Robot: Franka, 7 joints.
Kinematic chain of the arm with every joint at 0, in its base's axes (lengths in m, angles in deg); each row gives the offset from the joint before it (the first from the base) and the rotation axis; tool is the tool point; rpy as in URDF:
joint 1: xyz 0 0 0.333 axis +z
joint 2: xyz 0 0 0 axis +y
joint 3: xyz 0 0 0.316 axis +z
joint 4: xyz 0.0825 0 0 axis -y
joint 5: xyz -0.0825 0 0.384 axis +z
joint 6: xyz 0 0 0 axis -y
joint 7: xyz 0.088 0 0 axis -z
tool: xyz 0 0 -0.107 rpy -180 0 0
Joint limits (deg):
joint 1: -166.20..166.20
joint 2: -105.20..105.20
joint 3: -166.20..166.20
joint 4: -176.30..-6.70
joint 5: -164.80..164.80
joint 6: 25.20..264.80
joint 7: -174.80..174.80
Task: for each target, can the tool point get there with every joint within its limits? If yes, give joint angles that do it. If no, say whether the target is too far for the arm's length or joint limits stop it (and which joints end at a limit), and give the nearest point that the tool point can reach.
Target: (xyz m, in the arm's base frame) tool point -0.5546 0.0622 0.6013
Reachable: yes | joints -85.05 24.53 -104.61 -116.60 -118.77 107.39 -88.09
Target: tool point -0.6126 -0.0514 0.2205
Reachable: yes | joints 63.79 -84.51 97.76 -117.05 -31.07 218.12 -47.19
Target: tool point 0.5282 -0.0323 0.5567
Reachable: yes | joints -7.57 8.47 20.67 -102.20 -82.96 50.26 -143.73
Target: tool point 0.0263 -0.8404 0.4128
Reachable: yes | joints -87.99 66.11 -13.55 -30.27 -82.33 166.27 127.03
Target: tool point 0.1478 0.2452 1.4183
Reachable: no: too far | nearest point 0.1130 0.1874 1.1625 | short by 0.265 m
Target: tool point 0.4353 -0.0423 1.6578
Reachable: no: too far | nearest point 0.2677 -0.0260 1.1476 | short by 0.537 m
